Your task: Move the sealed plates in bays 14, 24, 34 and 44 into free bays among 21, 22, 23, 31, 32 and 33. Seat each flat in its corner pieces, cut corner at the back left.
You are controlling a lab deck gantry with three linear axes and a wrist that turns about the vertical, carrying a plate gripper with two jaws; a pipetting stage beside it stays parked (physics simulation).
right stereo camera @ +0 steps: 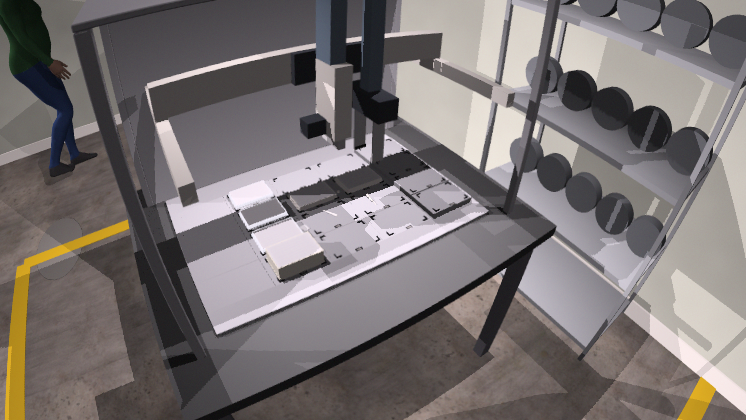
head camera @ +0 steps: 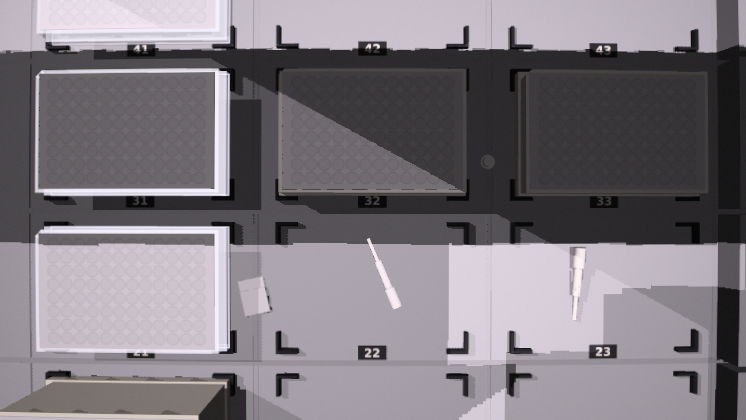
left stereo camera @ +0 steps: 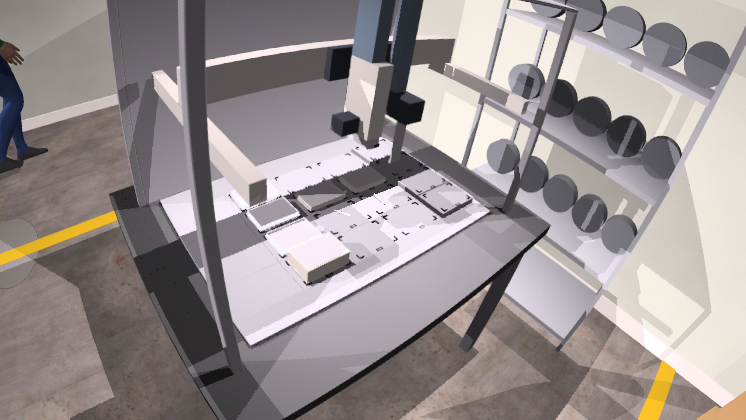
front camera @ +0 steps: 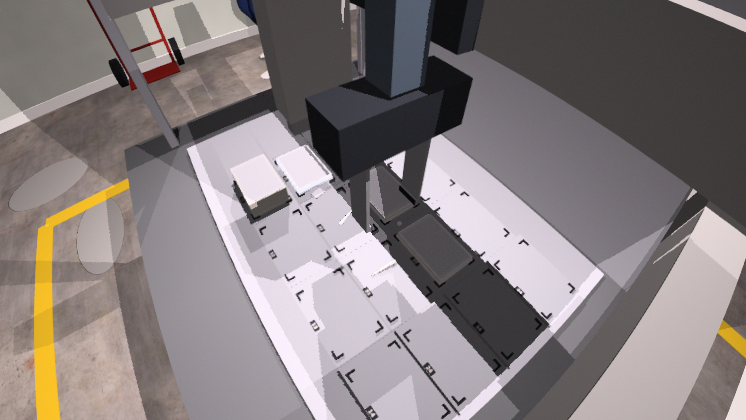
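Seen in the pictures: gripper, fingertip midpoint: (right stereo camera: 368,154) (left stereo camera: 383,154) (front camera: 386,209); robot's base at its link origin: (right stereo camera: 280,281) (left stereo camera: 307,284) (front camera: 235,181).
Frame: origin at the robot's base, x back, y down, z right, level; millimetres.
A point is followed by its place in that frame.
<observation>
A sealed plate (front camera: 383,195) {x -240, y -14, z -248 mm} (head camera: 372,130) {x -228, y -14, z -257 mm} (left stereo camera: 321,197) {x -218, y -14, z -238 mm} (right stereo camera: 313,196) {x -225, y -14, z -242 mm} lies in bay 32, and another sealed plate (front camera: 435,247) {x -397, y -14, z -254 mm} (head camera: 616,130) {x -391, y -14, z -258 mm} (left stereo camera: 362,178) {x -386, y -15, z -252 mm} (right stereo camera: 359,178) {x -392, y -14, z -250 mm} lies in bay 33. Both look flat between their corner pieces; their cut corners are too dark to tell. In the front view bay 24 (front camera: 459,354) {x -568, y -14, z -156 mm}, bay 34 (front camera: 501,313) {x -563, y -15, z -260 mm} and bay 44 (front camera: 532,273) {x -549, y -14, z -367 mm} hold no plate; bay 14 is partly cut off. Clear-rimmed plates (head camera: 133,292) {x -69, y -14, z -149 mm} (head camera: 127,130) {x -65, y -14, z -257 mm} fill bays 21 and 31. My gripper (front camera: 390,214) {x -358, y -160, z -160 mm} (right stereo camera: 368,155) {x -358, y -160, z -160 mm} is open and empty, above the deck's back part. In the left stereo view one jaw is hidden.
A tall box (front camera: 261,182) {x -84, y -42, z -47 mm} (left stereo camera: 318,258) {x -48, y -42, z -23 mm} (right stereo camera: 294,255) {x -56, y -42, z -22 mm} stands at bay 11. A clear-rimmed plate (head camera: 130,15) {x -66, y -14, z -334 mm} (right stereo camera: 250,195) {x -60, y -14, z -350 mm} is in bay 41. Thin white tools (head camera: 384,276) {x -236, y -5, z -159 mm} (head camera: 577,281) {x -370, y -5, z -155 mm} lie in bays 22 and 23. A small block (head camera: 254,296) {x -146, y -1, z -144 mm} lies between bays 21 and 22.
</observation>
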